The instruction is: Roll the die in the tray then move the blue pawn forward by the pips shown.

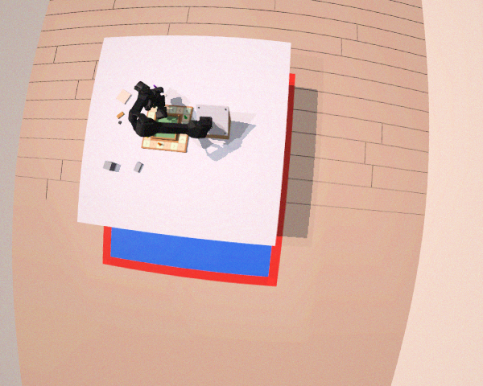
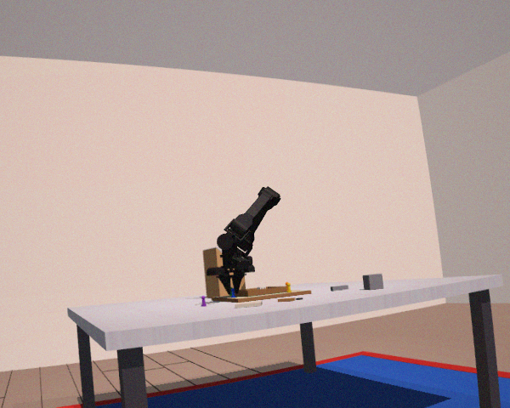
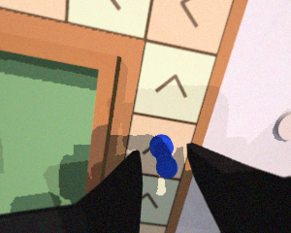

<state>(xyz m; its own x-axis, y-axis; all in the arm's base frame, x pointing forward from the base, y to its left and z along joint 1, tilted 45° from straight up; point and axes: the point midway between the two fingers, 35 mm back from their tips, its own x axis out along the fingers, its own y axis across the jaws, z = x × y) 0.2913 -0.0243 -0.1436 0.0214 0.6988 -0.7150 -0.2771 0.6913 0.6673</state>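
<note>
The blue pawn is right at my gripper tip. The rest, counted from my gripper tip: green pawn 140 mm behind, 50 mm to the left; white die 10 mm behind, 120 mm to the left; green tray 20 mm behind, 120 mm to the left, 20 mm below.
</note>
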